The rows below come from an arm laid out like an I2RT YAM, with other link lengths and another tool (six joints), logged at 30 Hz.
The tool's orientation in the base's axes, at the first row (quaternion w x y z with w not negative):
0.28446, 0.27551, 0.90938, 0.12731
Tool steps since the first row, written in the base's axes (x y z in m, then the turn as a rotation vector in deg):
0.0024, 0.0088, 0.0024, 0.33, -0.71, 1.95
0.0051, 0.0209, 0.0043, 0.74, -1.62, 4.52
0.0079, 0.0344, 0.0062, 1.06, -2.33, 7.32
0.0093, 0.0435, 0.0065, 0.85, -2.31, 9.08
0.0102, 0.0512, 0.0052, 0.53, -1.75, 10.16
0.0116, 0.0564, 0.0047, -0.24, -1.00, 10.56
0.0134, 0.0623, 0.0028, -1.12, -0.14, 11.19
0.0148, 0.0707, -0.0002, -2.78, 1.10, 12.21
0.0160, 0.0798, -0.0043, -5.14, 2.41, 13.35
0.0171, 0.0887, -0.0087, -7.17, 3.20, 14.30
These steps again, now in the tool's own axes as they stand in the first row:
0.0023, 0.0091, 0.0001, -1.51, 0.32, -1.43
0.0066, 0.0209, 0.0011, -3.46, 0.75, -3.33
0.0115, 0.0339, 0.0022, -5.34, 1.40, -5.45
0.0157, 0.0420, 0.0035, -5.97, 2.01, -6.99
0.0200, 0.0482, 0.0056, -5.91, 2.74, -8.01
0.0223, 0.0528, 0.0072, -5.13, 3.18, -8.72
0.0253, 0.0577, 0.0103, -4.32, 3.75, -9.68
0.0305, 0.0639, 0.0141, -2.92, 4.45, -11.39
0.0367, 0.0703, 0.0188, -1.06, 4.95, -13.60
0.0430, 0.0763, 0.0237, 0.36, 5.09, -15.50

